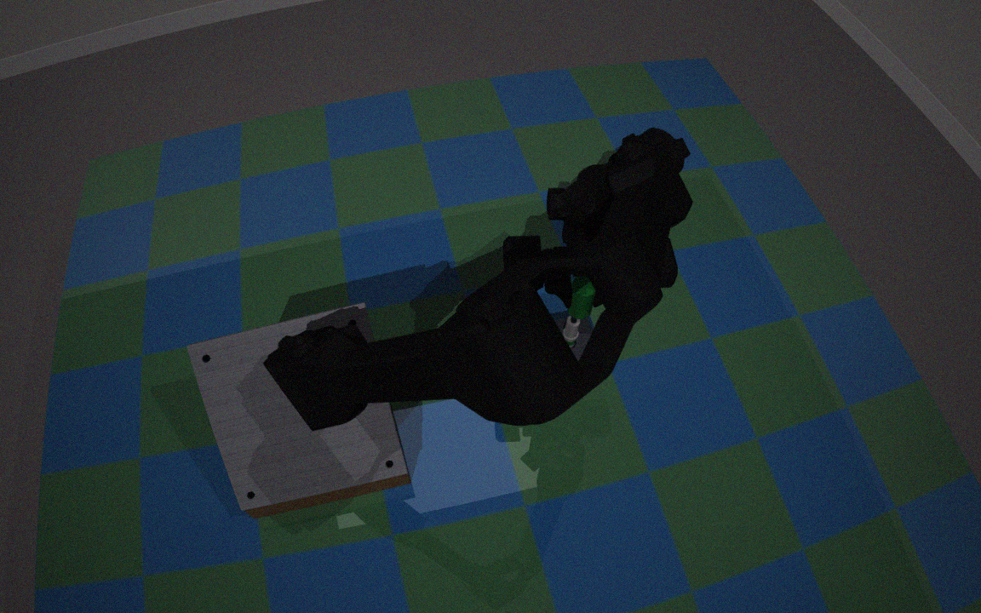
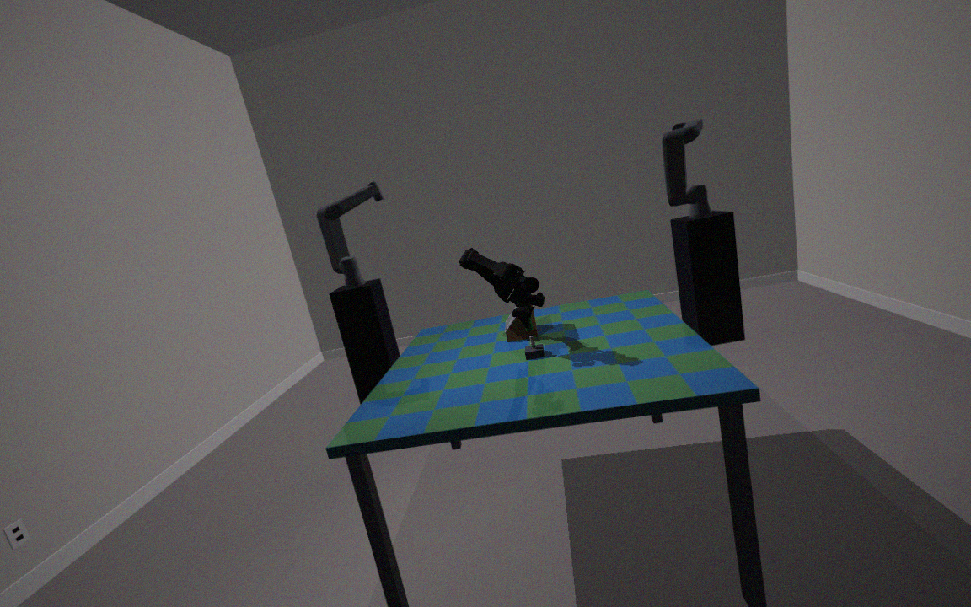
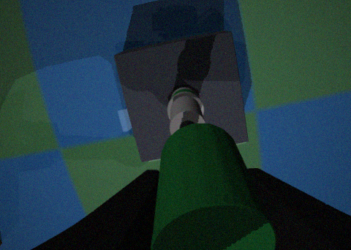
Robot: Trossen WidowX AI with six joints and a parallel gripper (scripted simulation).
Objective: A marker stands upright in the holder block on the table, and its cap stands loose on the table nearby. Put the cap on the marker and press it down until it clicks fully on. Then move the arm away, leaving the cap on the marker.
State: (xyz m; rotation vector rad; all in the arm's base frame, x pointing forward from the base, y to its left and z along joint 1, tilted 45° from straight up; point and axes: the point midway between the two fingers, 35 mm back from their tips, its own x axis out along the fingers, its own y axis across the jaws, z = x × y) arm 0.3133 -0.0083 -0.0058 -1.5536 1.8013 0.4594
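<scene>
Now: the block 110 mm below my gripper tip. The rest, counted from my gripper tip: green cap 10 mm above.
</scene>
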